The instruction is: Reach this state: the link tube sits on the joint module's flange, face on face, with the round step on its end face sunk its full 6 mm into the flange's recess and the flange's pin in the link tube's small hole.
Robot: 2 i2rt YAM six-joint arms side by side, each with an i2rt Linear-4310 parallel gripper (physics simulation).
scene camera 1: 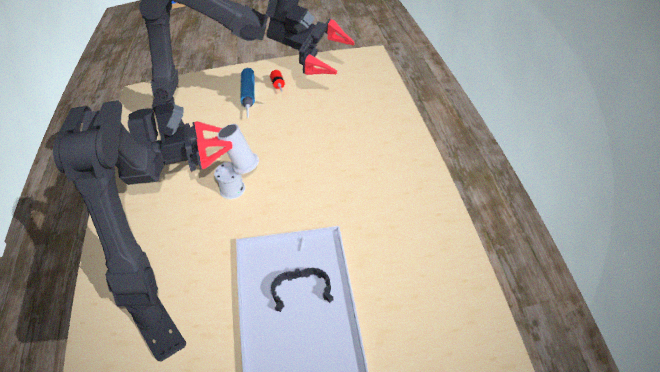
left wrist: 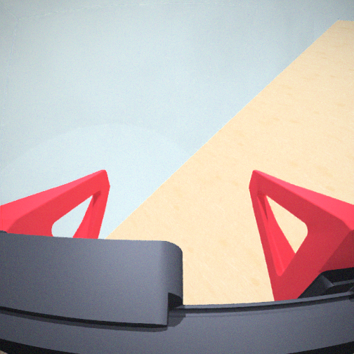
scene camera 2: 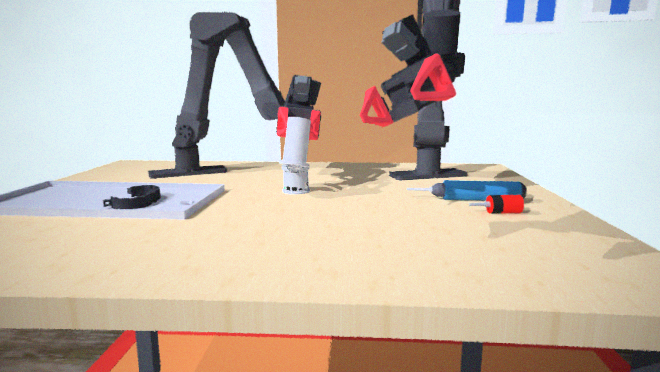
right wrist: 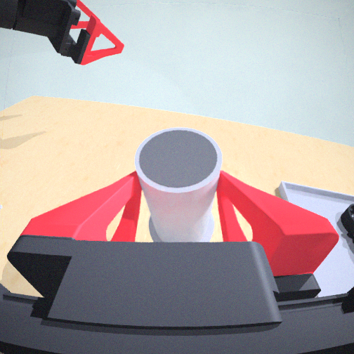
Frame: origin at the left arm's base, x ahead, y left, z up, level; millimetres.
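Seen in the pictures: left gripper, between the fingertips: (scene camera 1: 345,57) (scene camera 2: 386,107); right gripper, between the fingertips: (scene camera 1: 230,138) (scene camera 2: 298,128); left arm's base, origin of its link: (scene camera 2: 427,175); right arm's base, origin of its link: (scene camera 1: 151,317) (scene camera 2: 188,173).
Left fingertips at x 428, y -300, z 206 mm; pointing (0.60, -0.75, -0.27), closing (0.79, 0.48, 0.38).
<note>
Pixels of each thing's top centre, then the offset from my left fingertips to it. "spot": a spot on its surface instead.
- light grey link tube, centre of its top: (scene camera 1: 233,129) (scene camera 2: 296,116) 319 mm back, 74 mm right, 34 mm down
- joint module, centre of its top: (scene camera 2: 295,163) (scene camera 1: 227,170) 354 mm back, 71 mm right, 142 mm down
- grey tray, centre of its top: (scene camera 1: 297,319) (scene camera 2: 107,193) 370 mm back, 464 mm right, 190 mm down
- black curved part, a spot on its surface: (scene camera 1: 301,273) spot: 319 mm back, 377 mm right, 185 mm down
- small pin-like piece, centre of its top: (scene camera 1: 302,242) 282 mm back, 305 mm right, 191 mm down
- blue screwdriver, a spot on its surface: (scene camera 2: 482,190) spot: 156 mm back, 280 mm left, 180 mm down
The light grey link tube (scene camera 1: 242,154) (scene camera 2: 297,145) (right wrist: 181,210) leans slightly, its wider end low. The joint module (scene camera 1: 231,187) (scene camera 2: 295,182) stands upright on the table. In scene camera 2 the tube's lower end overlaps the module's top; in scene camera 1 it shows off to the right, with much of the flange face uncovered. The pin, round step and small hole cannot be made out. My right gripper (scene camera 1: 226,138) (scene camera 2: 298,125) (right wrist: 178,178) is shut on the tube's upper part. My left gripper (scene camera 1: 345,58) (scene camera 2: 404,95) (left wrist: 179,177) is open and empty, away from both parts.
A grey tray (scene camera 1: 280,340) (scene camera 2: 75,210) holds a black curved part (scene camera 1: 301,273) (scene camera 2: 135,200) and a small pin-like piece (scene camera 1: 300,243). A blue screwdriver (scene camera 1: 247,87) (scene camera 2: 482,190) and a short red one (scene camera 1: 277,79) (scene camera 2: 507,204) lie on the table.
</note>
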